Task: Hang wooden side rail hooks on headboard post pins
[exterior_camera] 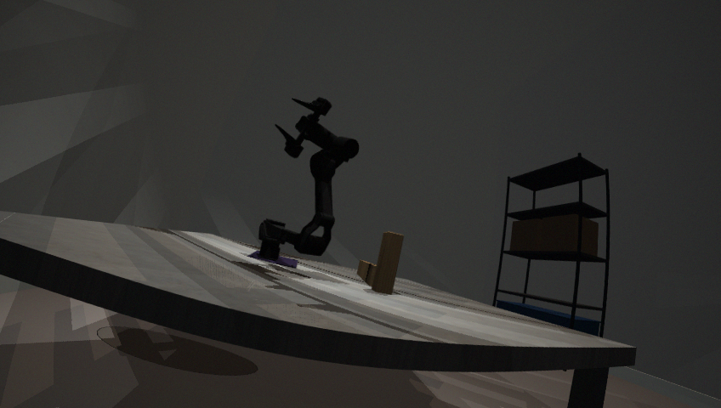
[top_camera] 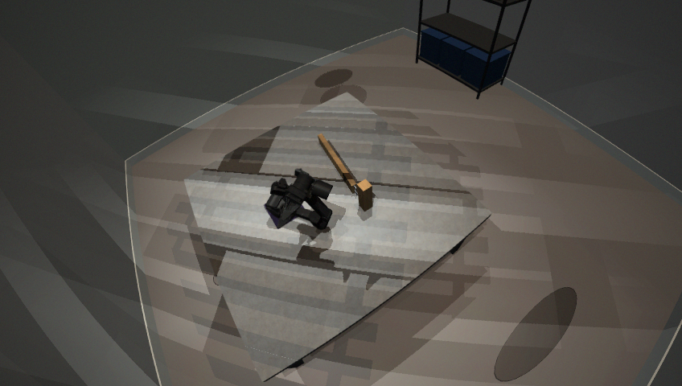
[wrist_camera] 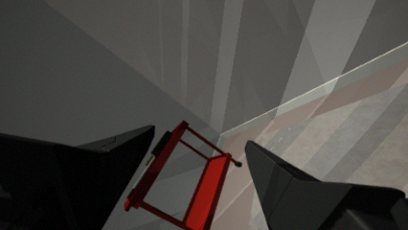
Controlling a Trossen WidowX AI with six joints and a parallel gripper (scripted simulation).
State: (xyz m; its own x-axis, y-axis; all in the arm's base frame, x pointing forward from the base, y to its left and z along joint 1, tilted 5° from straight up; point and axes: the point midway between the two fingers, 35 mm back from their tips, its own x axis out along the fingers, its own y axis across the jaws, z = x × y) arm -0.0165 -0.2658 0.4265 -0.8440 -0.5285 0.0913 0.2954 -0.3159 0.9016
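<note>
Now: the wooden headboard post 41 cm ahead of my gripper tip, 32 cm below it and 8 cm to the left of it.
</note>
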